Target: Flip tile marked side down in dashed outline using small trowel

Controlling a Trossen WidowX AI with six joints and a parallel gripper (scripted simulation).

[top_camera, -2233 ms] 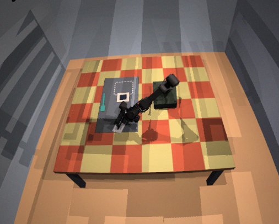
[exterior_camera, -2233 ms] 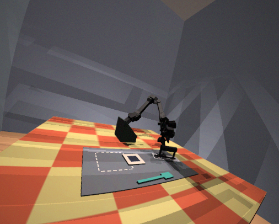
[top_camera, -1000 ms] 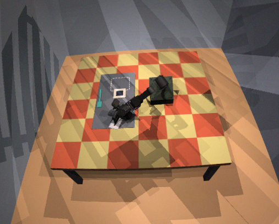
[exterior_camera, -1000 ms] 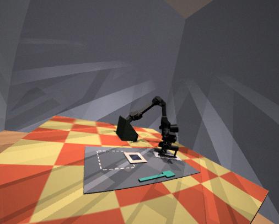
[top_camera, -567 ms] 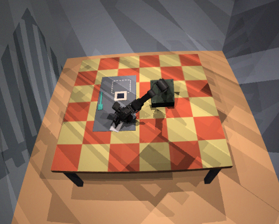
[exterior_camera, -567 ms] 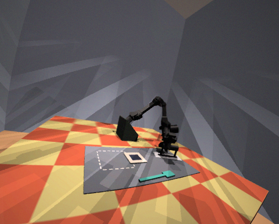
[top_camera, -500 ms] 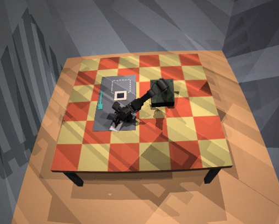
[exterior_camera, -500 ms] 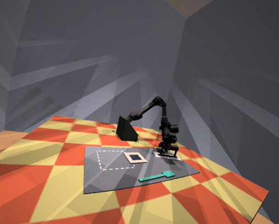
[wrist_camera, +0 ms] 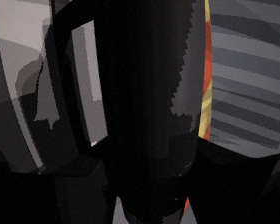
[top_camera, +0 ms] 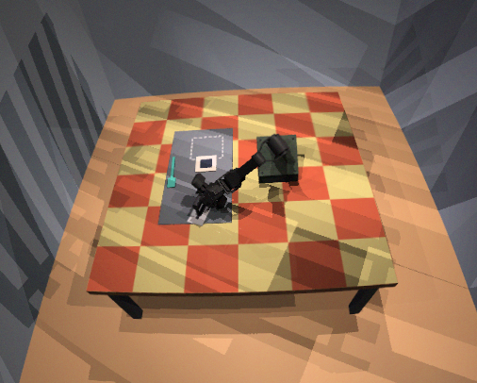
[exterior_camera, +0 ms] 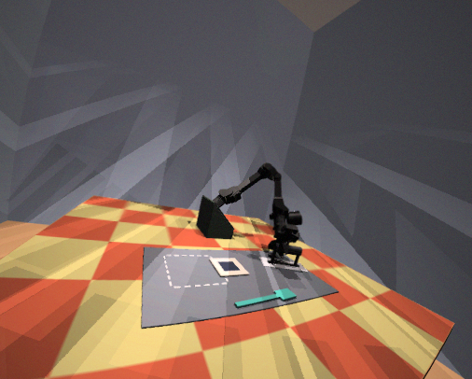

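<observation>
The grey mat lies 19 cm to the right of my gripper tip, 7 cm below it and 4 cm ahead of it. The rest, counted from my gripper tip: teal trowel 17 cm ahead, 16 cm to the right, 4 cm below; then tile 24 cm to the right, 4 cm below, 1 cm ahead.
</observation>
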